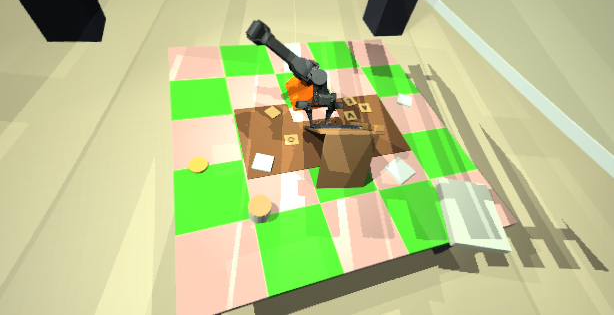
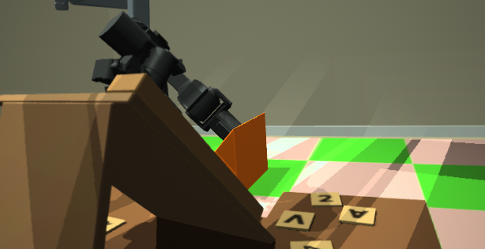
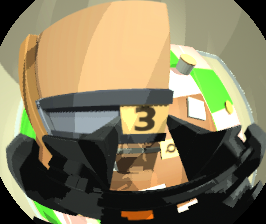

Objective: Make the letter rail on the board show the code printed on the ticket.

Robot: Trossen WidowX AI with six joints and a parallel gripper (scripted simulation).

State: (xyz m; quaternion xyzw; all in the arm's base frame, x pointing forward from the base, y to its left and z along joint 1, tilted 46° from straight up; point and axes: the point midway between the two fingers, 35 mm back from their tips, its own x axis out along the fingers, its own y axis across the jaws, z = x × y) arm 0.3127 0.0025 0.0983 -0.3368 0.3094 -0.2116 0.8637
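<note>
The ticket is 10 cm to the left of my gripper tip, 8 cm below it and 5 cm behind it. Round my gripper tip: tan tile (right at my gripper tip); then white slab (54 cm to the left, 42 cm ahead, 14 cm below).
</note>
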